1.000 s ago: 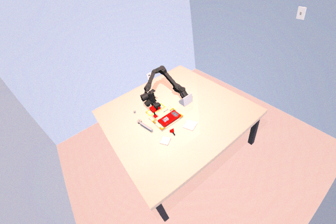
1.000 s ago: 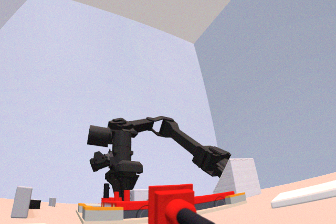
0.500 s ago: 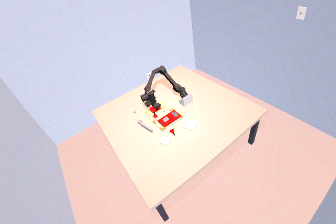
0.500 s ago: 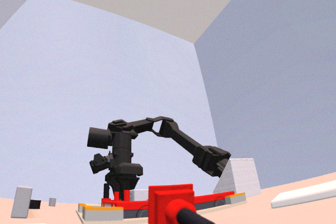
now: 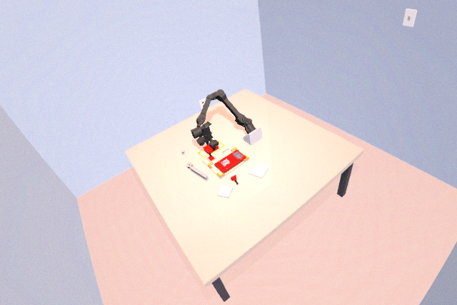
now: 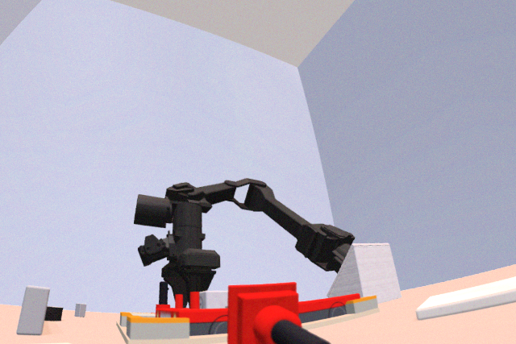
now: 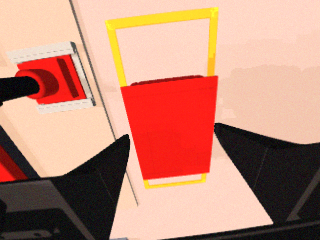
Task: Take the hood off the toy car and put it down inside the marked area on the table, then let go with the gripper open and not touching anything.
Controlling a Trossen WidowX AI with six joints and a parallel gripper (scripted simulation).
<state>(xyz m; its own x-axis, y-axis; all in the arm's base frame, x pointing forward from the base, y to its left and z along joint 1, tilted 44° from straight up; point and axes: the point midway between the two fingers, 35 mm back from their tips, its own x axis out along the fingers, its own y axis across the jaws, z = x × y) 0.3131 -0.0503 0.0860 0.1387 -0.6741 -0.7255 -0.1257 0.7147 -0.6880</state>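
The hood lies right at my gripper tip. Round my gripper tip: grey tool (180 mm ahead, 180 mm to the left).
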